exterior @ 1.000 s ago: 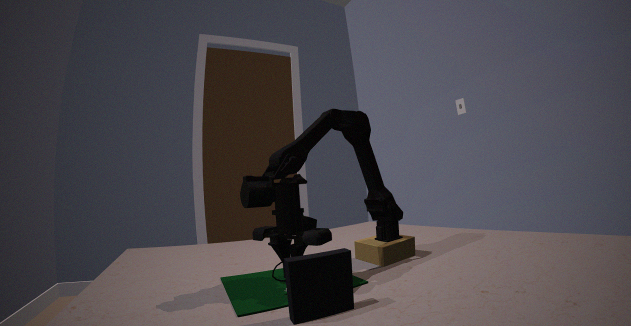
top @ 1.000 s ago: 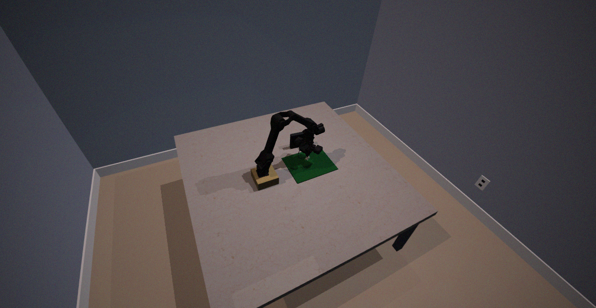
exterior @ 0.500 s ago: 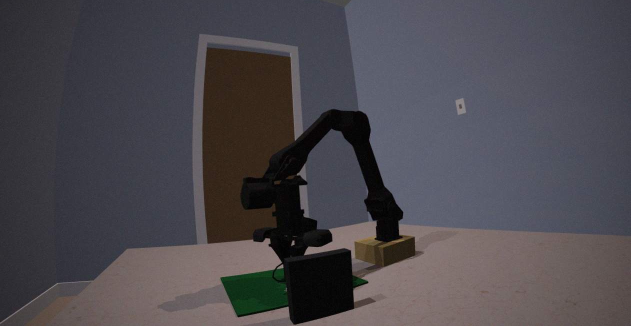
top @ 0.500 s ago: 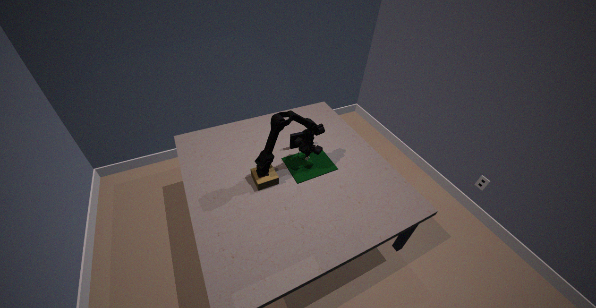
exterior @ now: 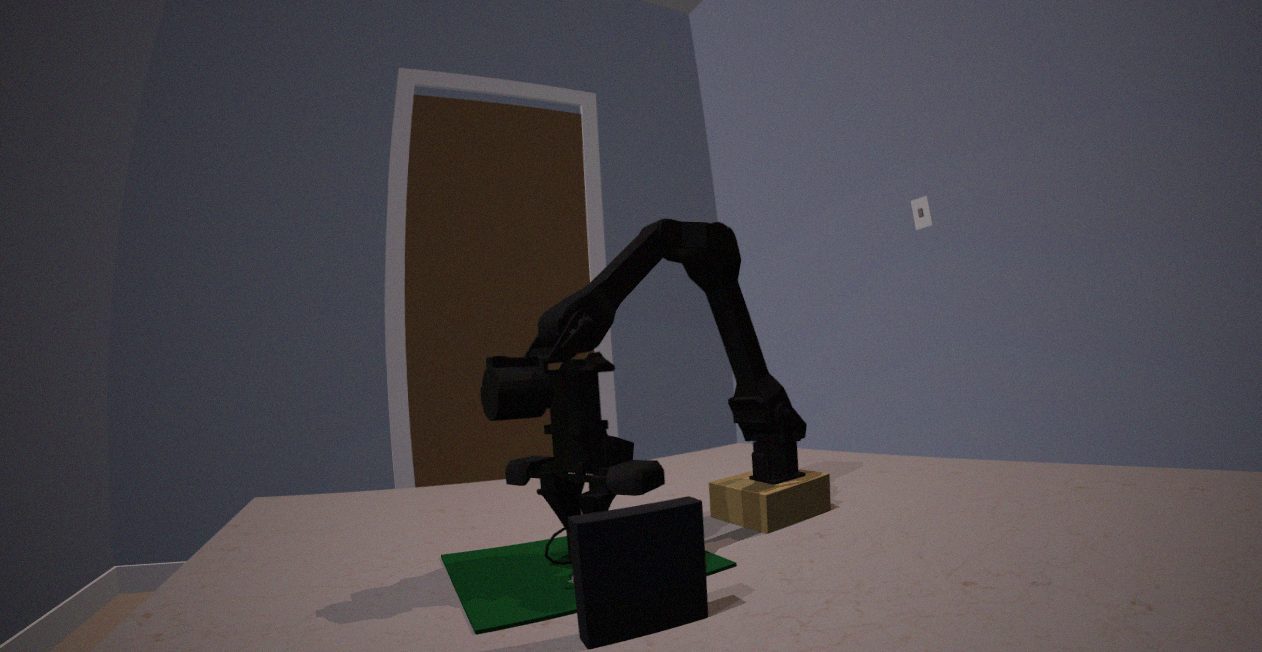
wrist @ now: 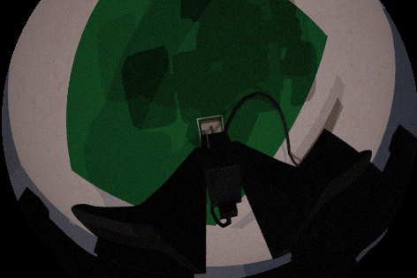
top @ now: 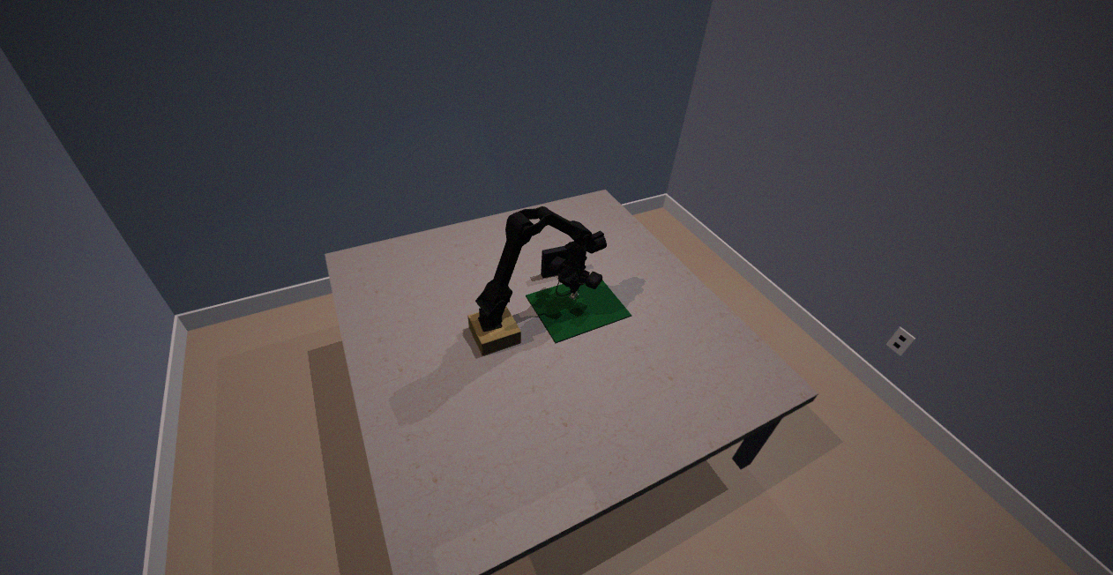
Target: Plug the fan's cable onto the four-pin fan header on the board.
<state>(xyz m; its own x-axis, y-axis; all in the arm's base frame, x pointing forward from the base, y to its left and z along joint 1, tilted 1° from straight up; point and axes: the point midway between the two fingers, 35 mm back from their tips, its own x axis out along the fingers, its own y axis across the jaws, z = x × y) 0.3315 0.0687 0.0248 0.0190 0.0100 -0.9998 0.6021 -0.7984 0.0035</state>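
My gripper tip is now 1 cm short of the black fan plug, 1 cm to the right of it and 1 cm below it. Also, from my gripper tip: green board: 4 cm to the right, 6 cm below; then black fan: 14 cm to the left, 2 cm above; then pale four-pin header: 1 cm ahead, 1 cm to the left, 4 cm below.
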